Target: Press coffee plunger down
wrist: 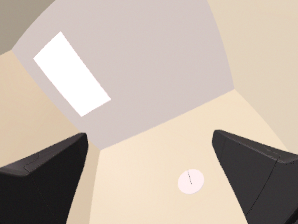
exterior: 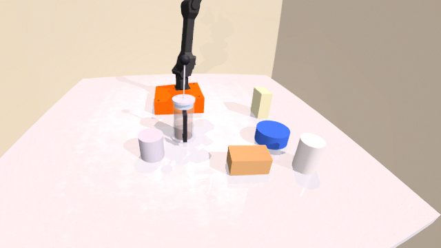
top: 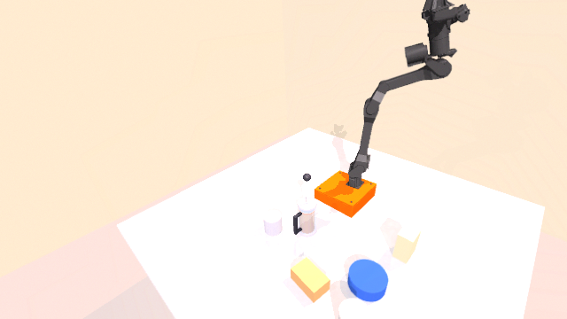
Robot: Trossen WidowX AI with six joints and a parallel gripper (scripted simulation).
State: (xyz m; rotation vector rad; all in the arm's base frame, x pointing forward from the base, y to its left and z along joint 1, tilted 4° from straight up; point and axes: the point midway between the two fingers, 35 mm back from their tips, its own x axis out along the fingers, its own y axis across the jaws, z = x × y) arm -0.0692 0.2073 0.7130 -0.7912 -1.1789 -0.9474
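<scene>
Now: gripper tip 69 cm above the coffee press, 40 cm short of it and 20 cm to the left of it. The rest, counted from my gripper tip: white cylinder: 77 cm below, 62 cm ahead, 12 cm to the left; then blue disc: 80 cm below, 46 cm ahead, 9 cm to the left; then cream block: 77 cm below, 27 cm ahead, 15 cm to the left.
</scene>
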